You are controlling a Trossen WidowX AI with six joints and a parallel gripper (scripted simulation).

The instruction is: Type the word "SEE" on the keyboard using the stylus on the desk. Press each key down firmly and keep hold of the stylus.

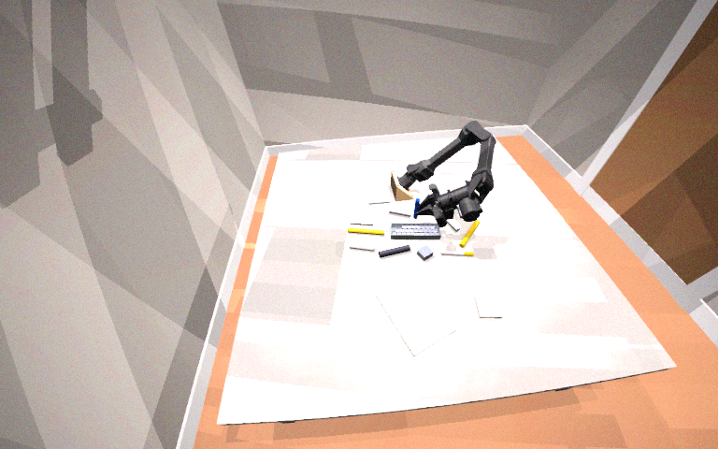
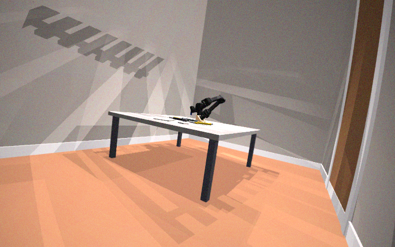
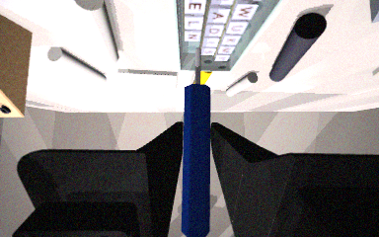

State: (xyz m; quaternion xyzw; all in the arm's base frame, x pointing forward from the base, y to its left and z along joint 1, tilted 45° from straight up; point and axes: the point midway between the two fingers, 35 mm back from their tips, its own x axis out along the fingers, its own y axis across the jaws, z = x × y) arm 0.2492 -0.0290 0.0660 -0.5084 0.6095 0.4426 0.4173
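The grey block is 130 mm ahead of my gripper tip, 90 mm below it and 20 mm to the left of it. Round my gripper tip: dark marker: 100 mm to the right, 100 mm ahead, 90 mm below; then stylus: 10 mm below; then paper sheet: 340 mm ahead, 100 mm below, 80 mm to the right.
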